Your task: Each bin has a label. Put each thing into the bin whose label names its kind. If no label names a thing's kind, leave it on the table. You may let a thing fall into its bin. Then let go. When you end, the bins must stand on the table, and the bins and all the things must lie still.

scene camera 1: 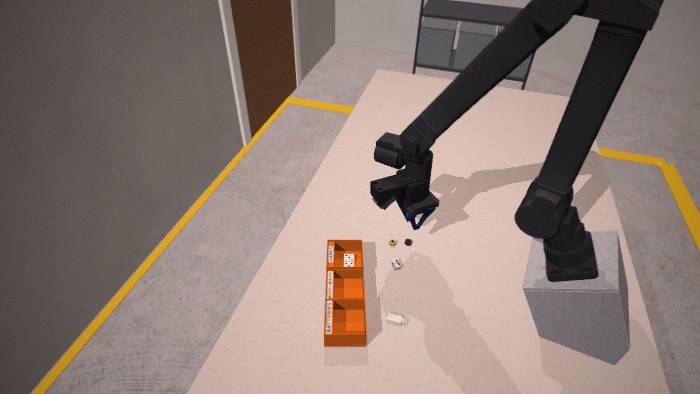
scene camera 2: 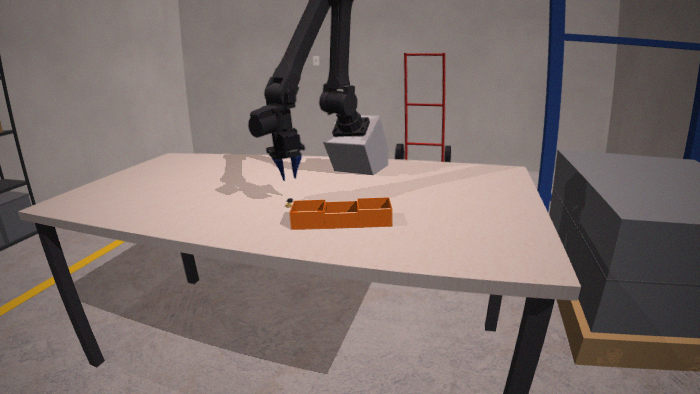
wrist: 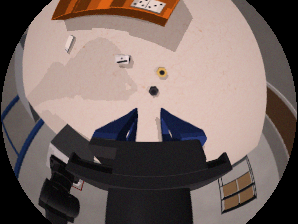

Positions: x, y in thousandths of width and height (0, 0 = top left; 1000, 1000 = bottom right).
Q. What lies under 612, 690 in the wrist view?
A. My gripper.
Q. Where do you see an orange bin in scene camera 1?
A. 494, 798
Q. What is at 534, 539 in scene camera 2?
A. An orange bin.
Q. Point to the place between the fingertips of my gripper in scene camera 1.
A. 589, 572
